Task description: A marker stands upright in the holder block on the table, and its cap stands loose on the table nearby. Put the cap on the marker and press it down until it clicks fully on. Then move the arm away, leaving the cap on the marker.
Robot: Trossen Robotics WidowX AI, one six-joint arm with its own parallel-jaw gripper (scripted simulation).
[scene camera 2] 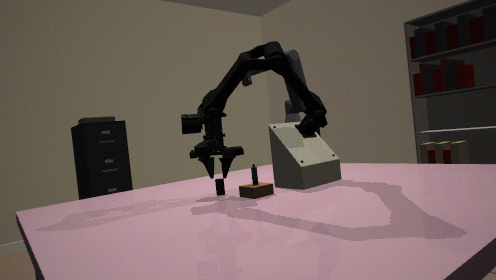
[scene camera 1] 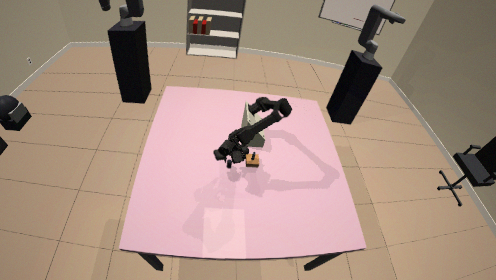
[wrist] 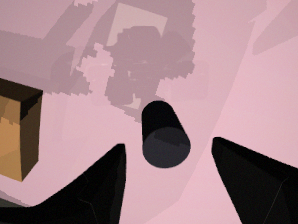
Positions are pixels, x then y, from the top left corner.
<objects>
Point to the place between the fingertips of my gripper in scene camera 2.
218, 178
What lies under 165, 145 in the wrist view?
A black cap.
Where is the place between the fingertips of my gripper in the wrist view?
At 169, 147
</objects>
